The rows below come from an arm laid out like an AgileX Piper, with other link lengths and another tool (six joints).
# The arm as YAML. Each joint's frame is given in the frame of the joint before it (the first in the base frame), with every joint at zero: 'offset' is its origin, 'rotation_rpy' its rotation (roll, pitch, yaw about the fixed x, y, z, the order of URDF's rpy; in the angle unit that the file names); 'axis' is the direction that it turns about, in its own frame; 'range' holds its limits. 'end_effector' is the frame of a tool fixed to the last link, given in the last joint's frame.
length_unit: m
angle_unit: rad
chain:
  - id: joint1
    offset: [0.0, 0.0, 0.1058]
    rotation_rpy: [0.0, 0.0, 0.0]
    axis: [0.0, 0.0, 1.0]
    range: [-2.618, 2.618]
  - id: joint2
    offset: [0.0, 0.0, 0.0]
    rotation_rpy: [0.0, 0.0, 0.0]
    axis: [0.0, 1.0, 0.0]
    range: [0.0, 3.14]
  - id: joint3
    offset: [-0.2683, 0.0, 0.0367]
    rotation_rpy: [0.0, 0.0, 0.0]
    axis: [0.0, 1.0, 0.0]
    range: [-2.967, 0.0]
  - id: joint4
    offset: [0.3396, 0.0, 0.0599]
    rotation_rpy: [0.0, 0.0, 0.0]
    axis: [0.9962, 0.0, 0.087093]
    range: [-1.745, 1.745]
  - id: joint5
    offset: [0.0, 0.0, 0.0]
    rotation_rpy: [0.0, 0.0, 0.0]
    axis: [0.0, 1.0, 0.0]
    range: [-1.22, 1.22]
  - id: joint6
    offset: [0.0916, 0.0, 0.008]
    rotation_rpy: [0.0, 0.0, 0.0]
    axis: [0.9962, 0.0, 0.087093]
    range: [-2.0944, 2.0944]
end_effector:
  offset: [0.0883, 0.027, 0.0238]
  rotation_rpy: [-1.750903, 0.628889, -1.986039]
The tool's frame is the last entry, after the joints.
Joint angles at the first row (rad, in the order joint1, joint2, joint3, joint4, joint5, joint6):
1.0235 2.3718 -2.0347 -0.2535 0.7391 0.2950
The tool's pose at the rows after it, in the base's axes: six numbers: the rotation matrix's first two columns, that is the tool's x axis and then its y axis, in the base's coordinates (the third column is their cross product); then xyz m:
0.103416 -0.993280 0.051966 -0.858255 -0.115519 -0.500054 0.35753 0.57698 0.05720
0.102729 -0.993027 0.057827 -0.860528 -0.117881 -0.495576 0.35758 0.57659 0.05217
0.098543 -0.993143 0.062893 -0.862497 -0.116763 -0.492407 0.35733 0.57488 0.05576
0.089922 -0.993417 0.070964 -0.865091 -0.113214 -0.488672 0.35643 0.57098 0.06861
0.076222 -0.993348 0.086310 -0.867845 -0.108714 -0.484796 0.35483 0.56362 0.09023
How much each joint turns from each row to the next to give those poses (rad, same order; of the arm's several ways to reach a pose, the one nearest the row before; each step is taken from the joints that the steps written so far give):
0.0008 0.0238 -0.0075 0.0011 -0.0063 0.0002
-0.0004 0.0080 -0.0011 0.0003 0.0008 0.0004
-0.0002 -0.0075 -0.0001 0.0002 0.0145 0.0008
0.0000 -0.0246 -0.0004 0.0003 0.0349 0.0005
0.0000 -0.0411 -0.0010 -0.0031 0.0587 0.0003

